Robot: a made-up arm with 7 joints. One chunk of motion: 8 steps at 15 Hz.
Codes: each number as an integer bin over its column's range. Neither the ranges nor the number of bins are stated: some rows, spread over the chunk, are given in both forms.
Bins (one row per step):
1: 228 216 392 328 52 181 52
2: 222 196 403 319 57 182 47
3: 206 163 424 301 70 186 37
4: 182 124 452 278 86 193 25
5: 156 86 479 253 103 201 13
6: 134 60 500 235 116 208 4
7: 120 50 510 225 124 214 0
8: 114 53 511 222 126 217 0
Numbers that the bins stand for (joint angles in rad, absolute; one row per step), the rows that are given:
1: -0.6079 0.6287 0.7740 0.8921 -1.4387 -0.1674 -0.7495
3: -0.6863 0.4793 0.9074 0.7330 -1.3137 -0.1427 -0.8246
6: -0.9427 0.1891 1.2241 0.3442 -0.9941 -0.0342 -0.9900
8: -1.0140 0.1694 1.2700 0.2677 -0.9247 0.0101 -1.0100
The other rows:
2: -0.6293 0.5723 0.8198 0.8390 -1.4040 -0.1625 -0.7745
4: -0.7718 0.3694 1.0241 0.5975 -1.2025 -0.1082 -0.8848
5: -0.8644 0.2623 1.1366 0.4503 -1.0844 -0.0688 -0.9449
7: -0.9926 0.1609 1.2658 0.2853 -0.9386 -0.0047 -1.0100

